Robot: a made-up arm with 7 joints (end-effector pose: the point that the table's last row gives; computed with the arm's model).
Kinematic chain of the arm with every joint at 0, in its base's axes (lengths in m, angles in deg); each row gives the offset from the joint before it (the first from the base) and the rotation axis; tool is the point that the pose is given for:
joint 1: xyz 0 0 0.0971 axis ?
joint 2: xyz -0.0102 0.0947 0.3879 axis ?
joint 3: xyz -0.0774 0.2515 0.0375 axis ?
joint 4: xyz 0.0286 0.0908 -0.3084 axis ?
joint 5: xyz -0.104 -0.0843 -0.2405 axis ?
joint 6: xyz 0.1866 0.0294 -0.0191 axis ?
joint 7: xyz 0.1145 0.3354 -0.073 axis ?
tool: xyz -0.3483 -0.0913 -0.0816
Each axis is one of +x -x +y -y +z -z.
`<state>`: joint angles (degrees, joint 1 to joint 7).
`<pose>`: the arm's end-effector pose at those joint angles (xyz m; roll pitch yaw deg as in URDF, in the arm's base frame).
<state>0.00 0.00 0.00 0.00 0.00 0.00 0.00</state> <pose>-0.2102 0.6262 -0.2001 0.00 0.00 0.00</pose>
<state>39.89 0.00 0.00 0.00 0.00 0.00 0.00</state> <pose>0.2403 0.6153 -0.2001 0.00 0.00 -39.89</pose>
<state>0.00 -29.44 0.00 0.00 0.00 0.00 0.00</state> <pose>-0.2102 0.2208 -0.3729 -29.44 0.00 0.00</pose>
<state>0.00 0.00 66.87 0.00 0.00 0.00 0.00</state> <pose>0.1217 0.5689 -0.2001 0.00 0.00 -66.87</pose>
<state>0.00 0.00 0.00 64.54 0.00 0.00 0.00</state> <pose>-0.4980 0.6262 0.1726 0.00 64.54 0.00</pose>
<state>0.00 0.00 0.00 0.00 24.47 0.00 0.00</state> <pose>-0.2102 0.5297 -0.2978 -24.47 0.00 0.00</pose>
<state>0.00 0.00 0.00 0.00 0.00 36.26 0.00</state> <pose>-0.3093 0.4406 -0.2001 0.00 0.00 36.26</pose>
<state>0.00 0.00 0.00 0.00 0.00 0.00 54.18</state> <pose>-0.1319 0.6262 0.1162 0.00 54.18 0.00</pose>
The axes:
joint 1: -z
joint 2: +x
joint 3: -z
joint 4: +y
joint 5: -x
joint 6: +z
joint 7: +y

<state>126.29 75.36 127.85 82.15 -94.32 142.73 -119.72</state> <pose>-0.1096 -0.2961 0.6681 105.62 -38.63 1.37</pose>
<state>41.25 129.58 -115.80 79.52 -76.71 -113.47 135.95</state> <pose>0.6331 0.1709 0.8004 149.13 -12.15 134.21</pose>
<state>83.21 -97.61 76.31 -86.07 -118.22 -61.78 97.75</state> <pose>0.1263 0.2750 0.6294 -37.79 48.02 -93.88</pose>
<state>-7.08 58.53 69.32 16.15 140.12 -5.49 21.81</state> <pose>-0.4876 0.7566 0.4701 -124.64 52.95 -64.74</pose>
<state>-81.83 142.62 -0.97 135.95 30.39 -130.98 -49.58</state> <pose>-0.2688 -0.6175 0.5290 15.66 -15.58 95.77</pose>
